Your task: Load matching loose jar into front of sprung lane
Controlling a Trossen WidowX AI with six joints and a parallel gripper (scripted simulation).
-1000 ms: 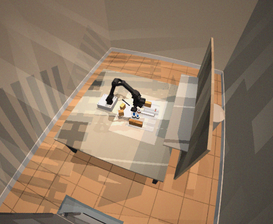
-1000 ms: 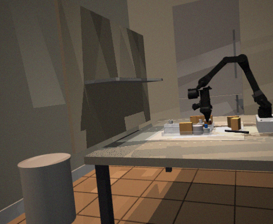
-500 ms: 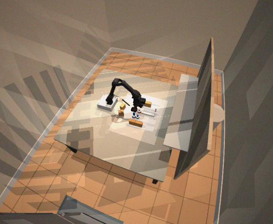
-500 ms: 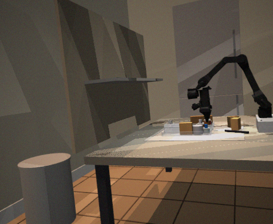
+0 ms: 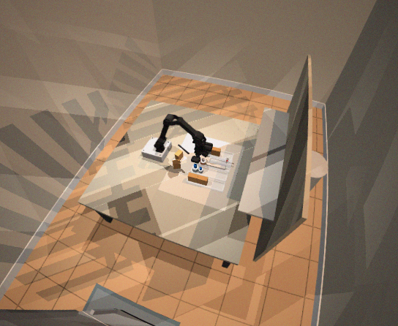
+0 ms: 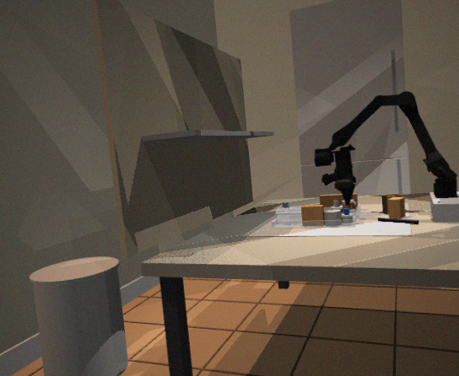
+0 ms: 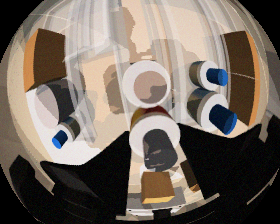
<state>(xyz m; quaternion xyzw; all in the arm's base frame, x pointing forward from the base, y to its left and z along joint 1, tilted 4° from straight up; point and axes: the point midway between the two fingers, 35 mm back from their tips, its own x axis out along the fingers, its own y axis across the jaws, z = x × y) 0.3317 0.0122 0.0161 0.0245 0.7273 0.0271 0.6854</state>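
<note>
My gripper tip is now 4 cm short of the grey cylinder, 13 cm to the right of it and 3 cm above it. Also, from my gripper tip: black rod (17 cm behind, 10 cm to the left, 5 cm below); lane (15 cm ahead, 2 cm to the left, 4 cm below).
</note>
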